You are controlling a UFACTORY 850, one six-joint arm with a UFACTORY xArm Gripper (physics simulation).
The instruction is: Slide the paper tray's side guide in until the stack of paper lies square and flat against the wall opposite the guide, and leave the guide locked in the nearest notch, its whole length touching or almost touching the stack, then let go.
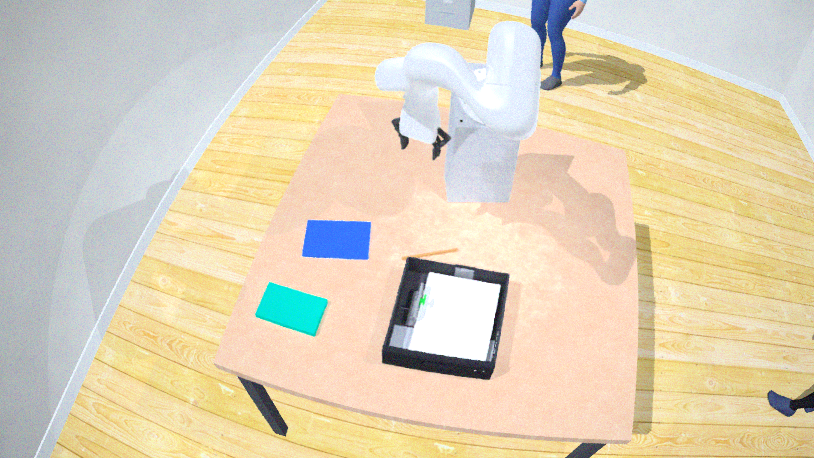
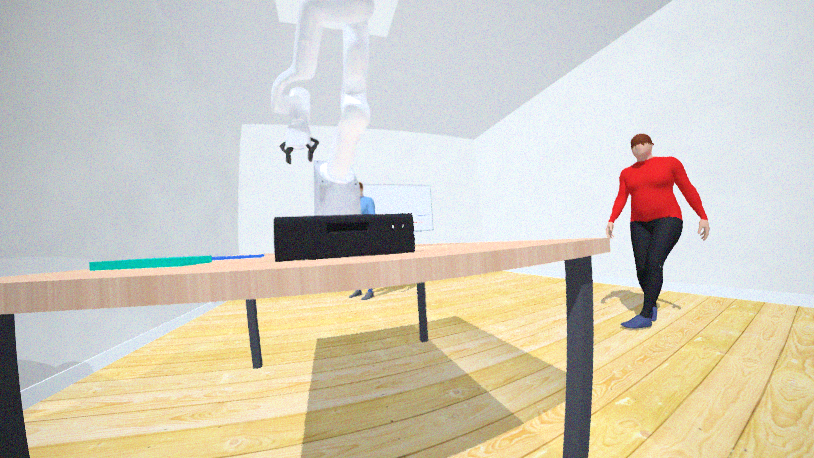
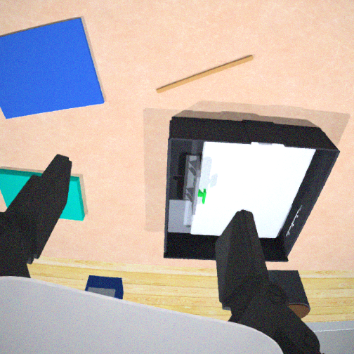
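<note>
The black paper tray point(image 1: 435, 365) point(image 2: 341, 243) point(image 3: 210, 131) stands on the table. The white paper stack point(image 1: 458, 316) point(image 3: 255, 185) lies in it, towards the right wall; a thin grey strip shows beside its right edge near the front. The grey side guide point(image 1: 416, 304) point(image 3: 191, 175) stands by the stack's left edge, with a green tab point(image 1: 422, 300) point(image 3: 202, 195) at its paper side. Whether the guide touches the stack along its length, or sits in a notch, I cannot tell. My gripper point(image 1: 420, 153) point(image 2: 299, 161) point(image 3: 151, 203) is open and empty, high above the table and away from the tray.
A thin wooden stick point(image 1: 429, 254) point(image 3: 205, 74) lies just behind the tray. A blue flat block point(image 1: 336, 239) point(image 2: 239, 257) point(image 3: 50, 70) and a teal block point(image 1: 292, 309) point(image 2: 150, 262) point(image 3: 75, 197) lie left of it. A person in red point(image 2: 654, 187) stands beyond the table.
</note>
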